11 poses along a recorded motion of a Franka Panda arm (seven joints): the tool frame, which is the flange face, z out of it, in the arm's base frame.
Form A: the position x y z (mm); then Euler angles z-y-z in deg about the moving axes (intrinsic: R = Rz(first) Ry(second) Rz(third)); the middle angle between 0 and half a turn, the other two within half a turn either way.
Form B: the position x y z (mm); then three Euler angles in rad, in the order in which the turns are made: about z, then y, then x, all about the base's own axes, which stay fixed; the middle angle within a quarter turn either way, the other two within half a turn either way. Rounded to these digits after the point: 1 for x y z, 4 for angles.
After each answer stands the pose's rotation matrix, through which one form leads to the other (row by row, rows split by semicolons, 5 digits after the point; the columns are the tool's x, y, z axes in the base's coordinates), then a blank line. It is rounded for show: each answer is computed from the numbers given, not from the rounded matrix.
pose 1, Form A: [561.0 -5.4 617.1 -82.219 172.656 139.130]
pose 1, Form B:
[561.0 -5.4 617.1 0.7228 0.0173 3.0146]
0.74986 -0.66137 0.01731; -0.65450 -0.74538 -0.12665; 0.09666 0.08364 -0.99180

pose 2, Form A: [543.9 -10.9 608.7 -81.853 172.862 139.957]
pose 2, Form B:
[543.9 -10.9 608.7 0.7308 0.0176 3.0183]
0.74452 -0.66737 0.01761; -0.66079 -0.74042 -0.12301; 0.09513 0.07994 -0.99225

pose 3, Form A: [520.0 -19.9 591.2 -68.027 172.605 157.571]
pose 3, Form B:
[520.0 -19.9 591.2 0.7987 0.0482 3.0218]
0.69681 -0.71564 0.04816; -0.70732 -0.69675 -0.11936; 0.11897 0.04911 -0.99168

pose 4, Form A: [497.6 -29.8 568.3 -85.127 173.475 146.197]
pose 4, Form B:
[497.6 -29.8 568.3 0.8963 0.0097 3.0281]
0.62446 -0.78100 0.00965; -0.77533 -0.62132 -0.11323; 0.09443 0.06322 -0.99352

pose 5, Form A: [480.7 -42.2 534.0 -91.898 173.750 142.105]
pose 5, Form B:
[480.7 -42.2 534.0 0.9423 -0.0036 3.0326]
0.58790 -0.80893 -0.00361; -0.80436 -0.58409 -0.10881; 0.08591 0.06687 -0.99406

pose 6, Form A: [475.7 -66.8 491.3 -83.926 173.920 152.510]
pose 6, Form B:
[475.7 -66.8 491.3 0.9856 0.0112 3.0361]
0.55234 -0.83354 0.01121; -0.82831 -0.55029 -0.10532; 0.09396 0.04889 -0.99437

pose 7, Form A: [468.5 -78.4 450.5 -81.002 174.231 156.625]
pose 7, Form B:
[468.5 -78.4 450.5 1.0066 0.0157 3.0421]
0.53470 -0.84489 0.01572; -0.83999 -0.53344 -0.09928; 0.09227 0.03988 -0.99494

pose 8, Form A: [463.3 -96.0 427.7 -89.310 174.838 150.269]
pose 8, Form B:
[463.3 -96.0 427.7 1.0399 0.0011 3.0515]
0.50631 -0.86235 0.00108; -0.85881 -0.50434 -0.08997; 0.07813 0.04462 -0.99594

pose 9, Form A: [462.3 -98.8 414.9 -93.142 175.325 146.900]
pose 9, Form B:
[462.3 -98.8 414.9 1.0477 -0.0045 3.0601]
0.49952 -0.86629 -0.00447; -0.86361 -0.49755 -0.08138; 0.06828 0.04451 -0.99667

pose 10, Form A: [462.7 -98.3 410.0 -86.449 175.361 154.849]
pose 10, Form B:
[462.7 -98.3 410.0 1.0701 0.0050 3.0608]
0.48007 -0.87722 0.00501; -0.87417 -0.47886 -0.08072; 0.07321 0.03437 -0.99672

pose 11, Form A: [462.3 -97.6 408.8 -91.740 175.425 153.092]
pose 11, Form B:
[462.3 -97.6 408.8 1.1314 -0.0024 3.0618]
0.42536 -0.90502 -0.00242; -0.90222 -0.42383 -0.07973; 0.07113 0.03610 -0.99681

